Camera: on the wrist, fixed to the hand. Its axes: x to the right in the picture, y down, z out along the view.
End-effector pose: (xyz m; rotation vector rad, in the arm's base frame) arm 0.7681 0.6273 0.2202 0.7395 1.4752 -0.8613
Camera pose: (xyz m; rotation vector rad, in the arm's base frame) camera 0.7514 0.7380 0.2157 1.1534 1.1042 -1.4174
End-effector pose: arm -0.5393 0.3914 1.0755 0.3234 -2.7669 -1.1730
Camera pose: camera -0.5277 0.3492 1.1786 -0.3510 3.0630 0.2126
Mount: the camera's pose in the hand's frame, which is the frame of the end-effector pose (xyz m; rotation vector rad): 0.0016 0.0440 -0.1030 0.6739 -0.0931 -0.0243
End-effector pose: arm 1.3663 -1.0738 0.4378 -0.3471 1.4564 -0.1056
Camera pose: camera 1.2591 -1.0499 0.4157 0.1799 1.2415 -0.5755
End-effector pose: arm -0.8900 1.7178 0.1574 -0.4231 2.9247 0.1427
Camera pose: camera -0.9214 1.7470 0.2609 -0.3212 2.6523 -0.7766
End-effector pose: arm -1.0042 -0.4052 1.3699 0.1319 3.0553 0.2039
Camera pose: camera -1.0107 -0.3749 1.4775 0.1336 2.8908 -0.8101
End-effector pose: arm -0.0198 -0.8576 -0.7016 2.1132 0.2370 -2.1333
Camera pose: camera 0.0899 -0.8799 -0.7049 -1.8362 0.4368 2.0538
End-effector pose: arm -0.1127 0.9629 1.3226 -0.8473 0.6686 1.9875
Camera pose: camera -0.1191 0.8684 1.2628 -0.3469 1.1705 1.5995
